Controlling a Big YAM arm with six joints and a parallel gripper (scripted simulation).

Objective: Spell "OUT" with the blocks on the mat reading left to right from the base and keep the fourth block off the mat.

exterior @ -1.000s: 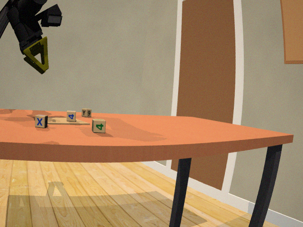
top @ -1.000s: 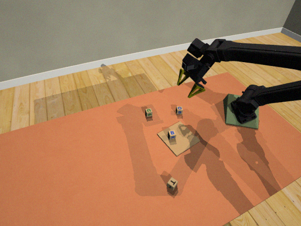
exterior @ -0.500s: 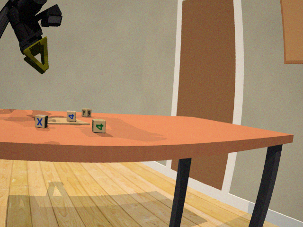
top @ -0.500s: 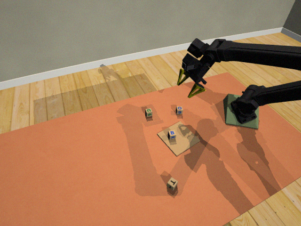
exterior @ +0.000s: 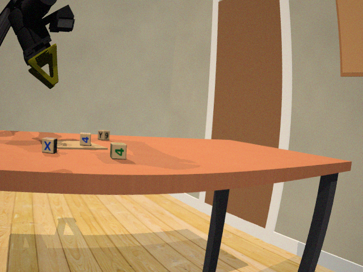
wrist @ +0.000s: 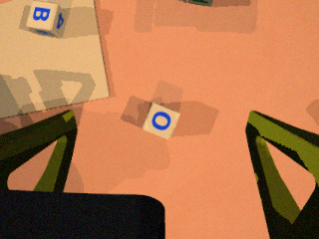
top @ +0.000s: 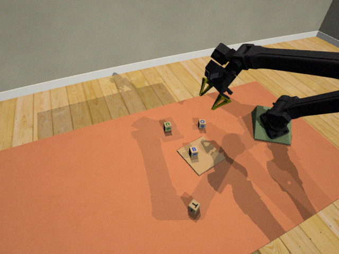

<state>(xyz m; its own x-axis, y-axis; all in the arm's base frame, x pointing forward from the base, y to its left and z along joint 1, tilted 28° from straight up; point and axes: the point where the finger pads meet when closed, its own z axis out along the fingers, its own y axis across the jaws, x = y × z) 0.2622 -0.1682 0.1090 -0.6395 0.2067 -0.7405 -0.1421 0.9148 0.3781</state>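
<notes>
The wooden block lies 100 mm ahead of my hand, 140 mm to the left of it and 130 mm below it. Also, from my hand: O block: 130 mm below; then tan mat: 70 mm ahead, 150 mm to the left, 150 mm below.
</notes>
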